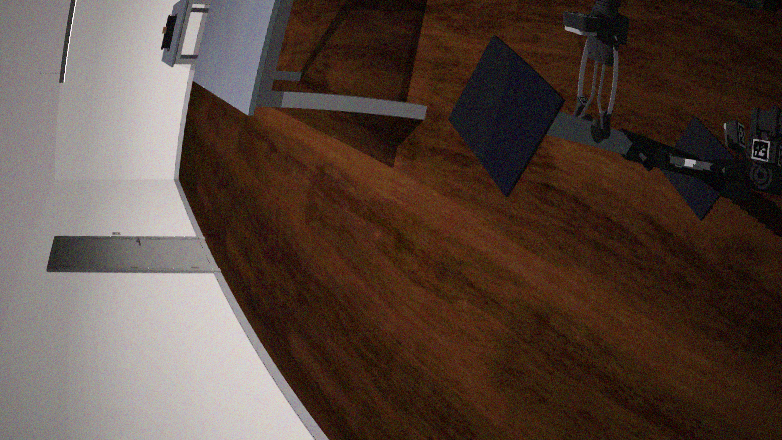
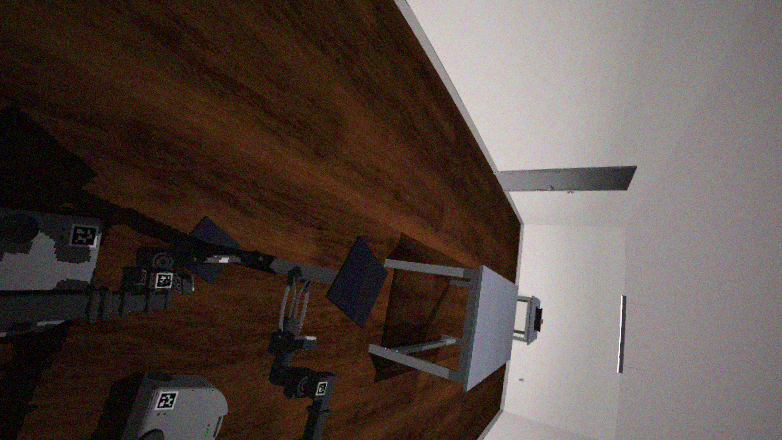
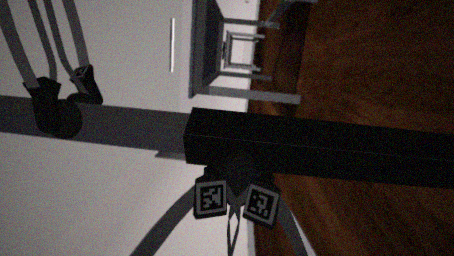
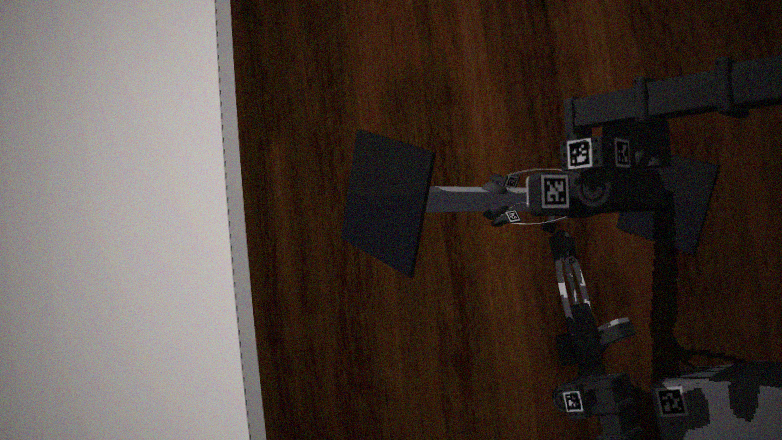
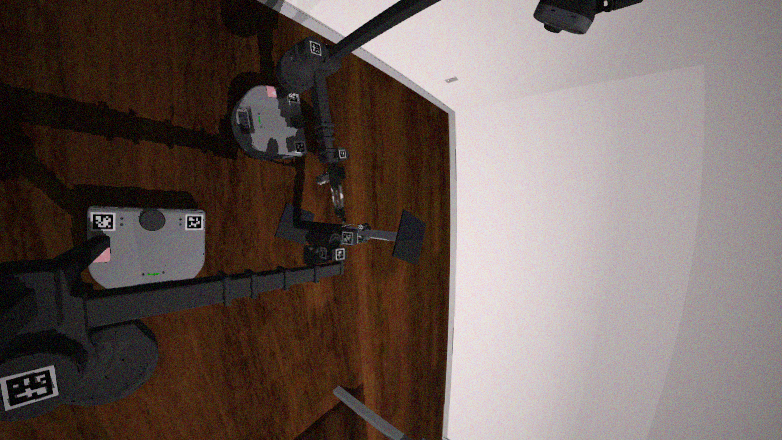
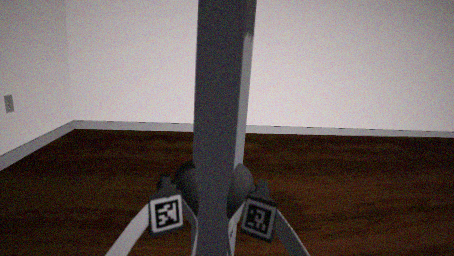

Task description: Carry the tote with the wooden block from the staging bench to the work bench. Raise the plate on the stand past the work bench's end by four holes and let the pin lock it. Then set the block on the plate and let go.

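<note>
The stand's dark plate tops a grey post. The r2 gripper is shut on this post below the plate. The r1 gripper has its fingertips together at the black sleeve, shut on the pin's knob, which the fingers hide. The hole height cannot be read. The near bench is the work bench. The dark tote with the tiny block stands on the far staging bench.
The r1 base and r2 base stand near the stand's foot plate. A work bench leg shows near r2's arm. A wall rises beyond the stand. A grey door-like panel is on another wall.
</note>
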